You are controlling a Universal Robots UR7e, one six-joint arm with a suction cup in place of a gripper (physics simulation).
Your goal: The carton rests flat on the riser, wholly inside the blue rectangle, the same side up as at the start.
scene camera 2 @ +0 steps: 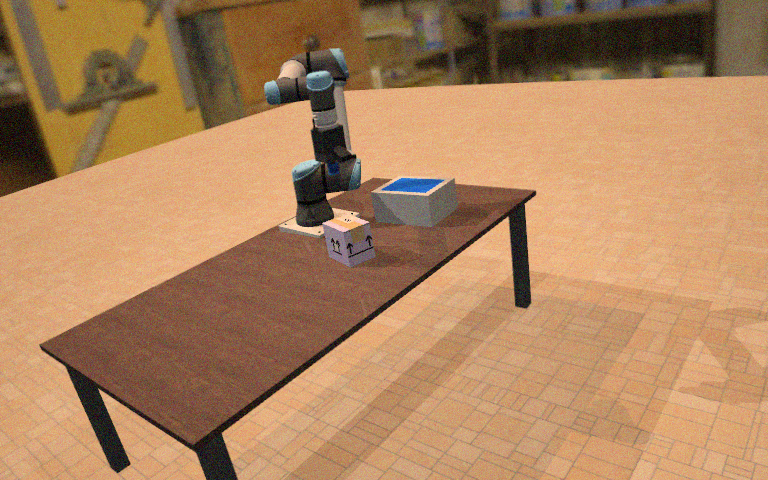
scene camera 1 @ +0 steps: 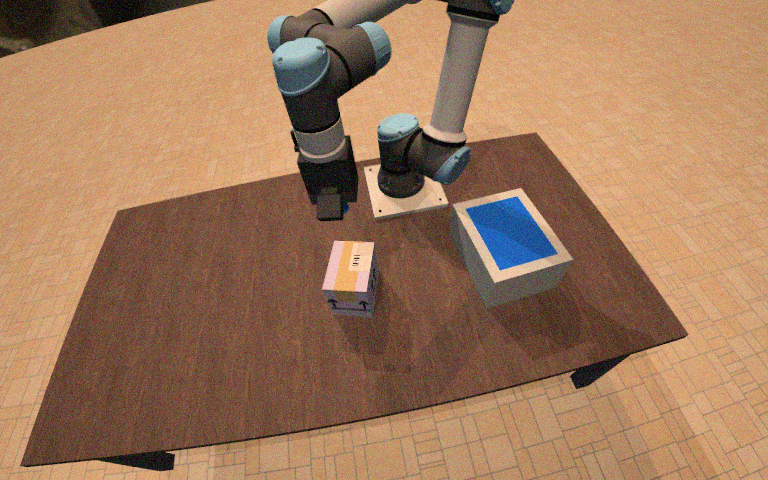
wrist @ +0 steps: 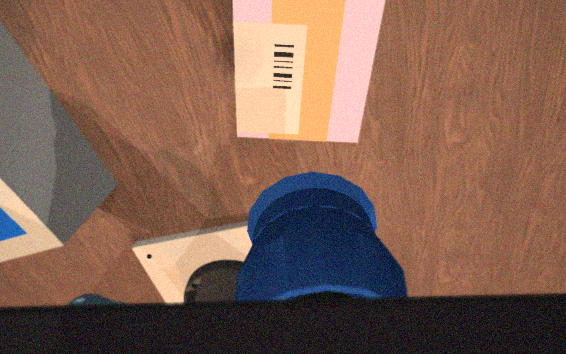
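Where they show: end effector, tool point: (scene camera 2: pixel 334 173) (wrist: pixel 311 229); arm's base, origin of the base link: (scene camera 2: pixel 315 219) (scene camera 1: pixel 401 181) (wrist: pixel 231 292).
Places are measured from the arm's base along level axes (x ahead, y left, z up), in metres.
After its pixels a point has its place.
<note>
The carton (scene camera 1: pixel 346 277) {x 0.428, y -0.125, z 0.103 m} (scene camera 2: pixel 350 242) {x 0.459, y -0.159, z 0.061 m} (wrist: pixel 317 90) {x 0.365, y -0.130, z 0.103 m} is pink-lilac with an orange stripe and a barcode label on top. It stands flat on the table, left of the riser in scene camera 1, with its side arrows pointing up. The riser (scene camera 1: pixel 529 287) {x 0.425, y 0.303, z 0.025 m} (scene camera 2: pixel 400 210) {x 0.330, y 0.167, z 0.035 m} (wrist: pixel 25 125) {x 0.324, y 0.165, z 0.039 m} is a grey block with a cream top. The blue rectangle (scene camera 1: pixel 509 233) {x 0.317, y 0.261, z 0.099 m} (scene camera 2: pixel 414 185) {x 0.318, y 0.262, z 0.100 m} (wrist: pixel 7 226) {x 0.240, y 0.181, z 0.099 m} on its top has no object on it. My gripper, a blue suction cup (scene camera 1: pixel 345 208) (scene camera 2: pixel 333 168) (wrist: pixel 312 197), is open and holds nothing. It hangs above the table, behind the carton in scene camera 1 and apart from it.
The arm's cream base plate (scene camera 1: pixel 385 208) {x 0.114, y -0.050, z -0.006 m} (scene camera 2: pixel 300 227) {x 0.018, y -0.082, z -0.001 m} (wrist: pixel 185 250) {x 0.096, y 0.060, z -0.005 m} lies behind the carton and left of the riser in scene camera 1. The brown table (scene camera 1: pixel 186 316) {x 0.462, y -0.584, z -0.021 m} (scene camera 2: pixel 198 333) {x 0.418, y -0.690, z -0.021 m} has its front edge beyond the carton and riser, seen from the base.
</note>
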